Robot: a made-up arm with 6 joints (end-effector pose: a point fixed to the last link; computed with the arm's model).
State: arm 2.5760 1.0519 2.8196 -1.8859 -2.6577 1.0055
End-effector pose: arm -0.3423 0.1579 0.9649 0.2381 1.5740 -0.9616
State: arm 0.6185 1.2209 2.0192 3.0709 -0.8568 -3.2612
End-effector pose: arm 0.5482 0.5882 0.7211 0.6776 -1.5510 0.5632
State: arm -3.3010 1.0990 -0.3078 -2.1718 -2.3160 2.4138
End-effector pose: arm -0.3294 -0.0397 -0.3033 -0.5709 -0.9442 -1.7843
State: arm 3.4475 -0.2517 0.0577 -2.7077 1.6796 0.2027
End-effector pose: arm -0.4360 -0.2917 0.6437 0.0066 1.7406 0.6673
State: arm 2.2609 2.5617 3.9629 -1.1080 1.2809 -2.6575
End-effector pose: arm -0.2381 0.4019 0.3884 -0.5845 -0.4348 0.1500
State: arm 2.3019 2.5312 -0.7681 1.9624 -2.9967 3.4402
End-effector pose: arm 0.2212 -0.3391 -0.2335 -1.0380 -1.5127 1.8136
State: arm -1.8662 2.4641 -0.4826 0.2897 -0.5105 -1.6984
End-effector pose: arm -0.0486 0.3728 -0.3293 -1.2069 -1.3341 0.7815
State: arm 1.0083 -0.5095 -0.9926 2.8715 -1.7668 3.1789
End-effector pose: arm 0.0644 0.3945 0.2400 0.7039 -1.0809 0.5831
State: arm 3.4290 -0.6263 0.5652 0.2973 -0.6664 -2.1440
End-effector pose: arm 0.0032 0.1623 1.0446 -0.3021 -2.2418 -1.3798
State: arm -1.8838 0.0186 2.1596 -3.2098 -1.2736 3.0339
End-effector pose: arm 0.2556 0.2654 1.0427 2.4260 1.8548 -0.4664
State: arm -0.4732 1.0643 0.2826 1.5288 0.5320 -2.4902
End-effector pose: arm 0.7903 -0.4123 0.0173 1.2940 0.6566 -0.2781
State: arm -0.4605 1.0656 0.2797 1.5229 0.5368 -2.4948
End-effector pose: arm 0.7941 -0.4026 0.0146 1.3022 0.6658 -0.2676
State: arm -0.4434 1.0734 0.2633 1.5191 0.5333 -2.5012
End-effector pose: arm 0.7948 -0.3867 -0.0013 1.3129 0.6939 -0.2716
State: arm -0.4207 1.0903 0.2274 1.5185 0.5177 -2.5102
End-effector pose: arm 0.7896 -0.3625 -0.0351 1.3253 0.7486 -0.2977
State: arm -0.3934 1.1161 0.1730 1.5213 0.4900 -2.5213
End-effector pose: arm 0.7755 -0.3305 -0.0846 1.3346 0.8290 -0.3468
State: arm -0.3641 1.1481 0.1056 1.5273 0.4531 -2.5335
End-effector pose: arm 0.7510 -0.2937 -0.1425 1.3348 0.9272 -0.4137
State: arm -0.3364 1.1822 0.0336 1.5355 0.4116 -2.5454
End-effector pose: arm 0.7175 -0.2569 -0.1997 1.3229 1.0307 -0.4895
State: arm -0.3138 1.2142 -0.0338 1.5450 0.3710 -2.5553
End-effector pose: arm 0.6799 -0.2250 -0.2484 1.3004 1.1261 -0.5630
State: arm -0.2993 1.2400 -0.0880 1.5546 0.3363 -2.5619
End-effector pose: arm 0.6455 -0.2019 -0.2840 1.2740 1.2012 -0.6240
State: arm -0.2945 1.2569 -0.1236 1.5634 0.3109 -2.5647
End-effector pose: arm 0.6207 -0.1895 -0.3055 1.2517 1.2484 -0.6665
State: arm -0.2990 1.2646 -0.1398 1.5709 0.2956 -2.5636
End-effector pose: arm 0.6080 -0.1874 -0.3148 1.2381 1.2673 -0.6898
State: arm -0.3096 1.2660 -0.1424 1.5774 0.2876 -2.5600
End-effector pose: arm 0.6043 -0.1922 -0.3164 1.2317 1.2668 -0.6998
